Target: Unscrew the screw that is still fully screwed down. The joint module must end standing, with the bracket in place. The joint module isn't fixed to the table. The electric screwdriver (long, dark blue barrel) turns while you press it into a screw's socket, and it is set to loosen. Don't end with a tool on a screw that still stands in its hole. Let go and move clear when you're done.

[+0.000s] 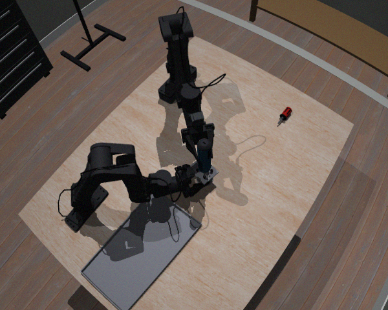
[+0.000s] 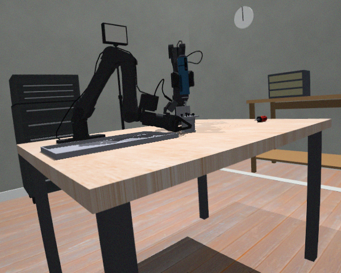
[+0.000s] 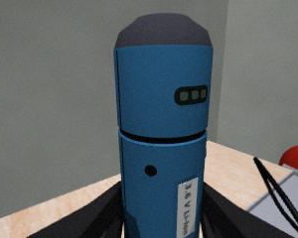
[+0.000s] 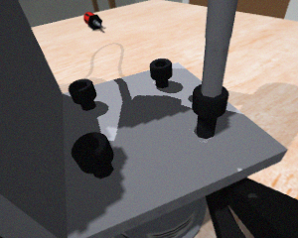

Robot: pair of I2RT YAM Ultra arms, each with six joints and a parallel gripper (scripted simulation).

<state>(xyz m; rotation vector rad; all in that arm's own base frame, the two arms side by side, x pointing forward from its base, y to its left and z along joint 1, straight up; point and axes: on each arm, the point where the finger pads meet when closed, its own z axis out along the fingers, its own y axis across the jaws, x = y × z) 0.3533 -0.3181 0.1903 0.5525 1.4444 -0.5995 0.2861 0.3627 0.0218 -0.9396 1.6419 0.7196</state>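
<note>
My right gripper is now 50 mm below the grey bracket. From my right hand the other things lie so: shallow grey tray: 350 mm to the right, 50 mm behind, 20 mm below; small red-handled screwdriver: 410 mm to the left, 150 mm ahead, 10 mm below.
</note>
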